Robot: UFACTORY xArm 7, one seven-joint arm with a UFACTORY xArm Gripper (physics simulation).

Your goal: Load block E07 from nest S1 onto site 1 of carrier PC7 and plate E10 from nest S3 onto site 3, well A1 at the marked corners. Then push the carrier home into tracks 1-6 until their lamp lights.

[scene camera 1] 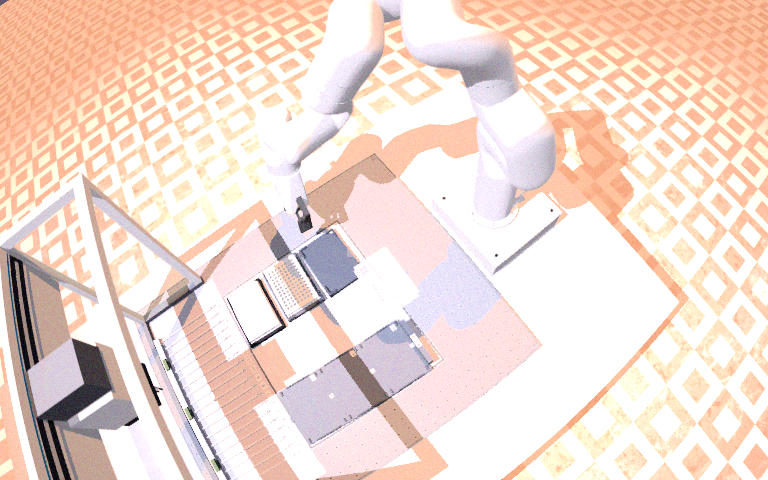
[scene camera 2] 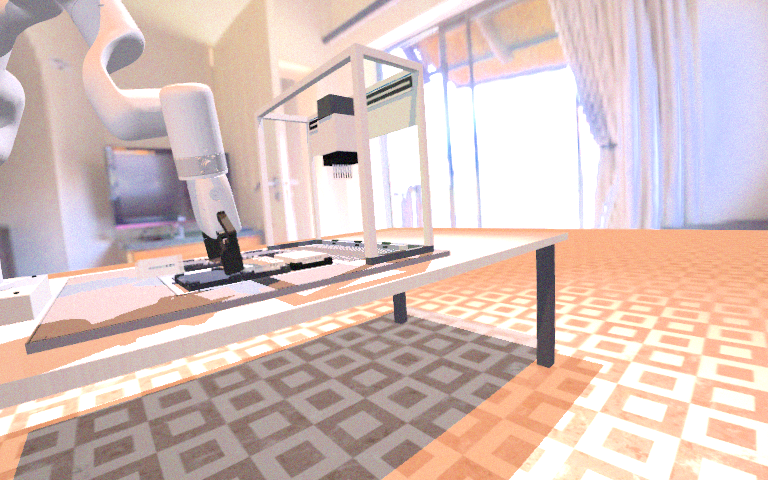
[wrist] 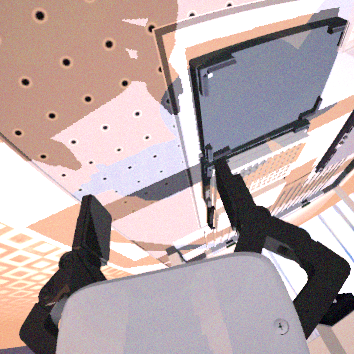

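Pixels of known places: gripper, fingertip midpoint: (scene camera 1: 298, 218) (scene camera 2: 225, 264) (wrist: 157, 189); arm's base, link origin: (scene camera 1: 492, 205).
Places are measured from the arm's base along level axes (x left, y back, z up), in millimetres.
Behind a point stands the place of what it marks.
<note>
My gripper (scene camera 1: 304, 222) @(x -187, y -421, z 9 mm) (scene camera 2: 224, 264) @(x -187, y -421, z 9 mm) (wrist: 157, 189) @(x -187, y -421, z 9 mm) is open and empty, low over the near edge of the row of holders. A flat dark blue-grey holder (scene camera 1: 329, 263) @(x -62, y -400, z -25 mm) (scene camera 2: 205, 278) @(x -92, y -391, z -25 mm) (wrist: 262, 90) @(x -81, y -388, z -25 mm) with corner clips bears no labware. Beside it sits a perforated well plate (scene camera 1: 291, 287) @(x -44, y -502, z -12 mm) (wrist: 277, 167) @(x -20, y -506, z -13 mm), then a white-topped piece (scene camera 1: 254, 311) @(x -30, y -605, z -11 mm) (scene camera 2: 310, 258) @(x -97, y -612, z -16 mm) with a dark rim. One finger reaches in front of the holder's corner in the wrist view; the other is out over the pegboard side. A long grey platform (scene camera 1: 323, 403) @(x 224, y -547, z -26 mm) lies parallel to the row. Names and A1 marks are not readable.
Striped tracks (scene camera 1: 218, 376) @(x 68, y -757, z -34 mm) lie at the left under a white gantry frame (scene camera 1: 101, 300) @(x 62, y -695, z 443 mm) (scene camera 2: 364, 169) @(x -189, y -718, z 172 mm), which carries a dark and grey head (scene camera 1: 70, 382) @(x 138, y -788, z 423 mm) (scene camera 2: 336, 133) @(x 67, y -783, z 307 mm). A white sign panel (scene camera 1: 389, 283) @(x 58, y -304, z 11 mm) (scene camera 2: 160, 267) @(x -17, y -312, z 0 mm) stands beside the holders. The arm base (scene camera 1: 498, 232) @(x 67, y -27, z 1 mm) is at the right.
</note>
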